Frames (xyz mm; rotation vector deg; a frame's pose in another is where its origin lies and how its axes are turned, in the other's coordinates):
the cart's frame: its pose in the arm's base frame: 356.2 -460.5 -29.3 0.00 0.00 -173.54
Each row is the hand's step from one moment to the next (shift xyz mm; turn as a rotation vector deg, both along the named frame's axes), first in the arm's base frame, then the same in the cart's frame.
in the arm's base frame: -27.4 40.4 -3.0 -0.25 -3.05 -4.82
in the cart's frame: 22.7 -43.2 -3.0 0.59 3.00 -4.82
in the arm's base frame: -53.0 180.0 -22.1 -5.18 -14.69 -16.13
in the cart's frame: 32.4 -184.8 -22.1 6.80 14.01 -16.13
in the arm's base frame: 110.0 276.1 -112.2 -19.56 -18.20 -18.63
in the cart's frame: -140.4 -262.0 -112.2 21.48 15.88 -18.63
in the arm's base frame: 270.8 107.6 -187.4 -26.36 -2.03 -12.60
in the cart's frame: -281.2 -76.4 -187.4 26.42 -0.95 -12.60
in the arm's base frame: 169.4 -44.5 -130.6 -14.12 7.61 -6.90
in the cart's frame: -163.3 63.3 -130.6 13.17 -9.15 -6.90
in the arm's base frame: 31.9 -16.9 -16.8 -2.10 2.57 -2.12
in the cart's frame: -29.8 20.4 -16.8 1.80 -2.79 -2.12
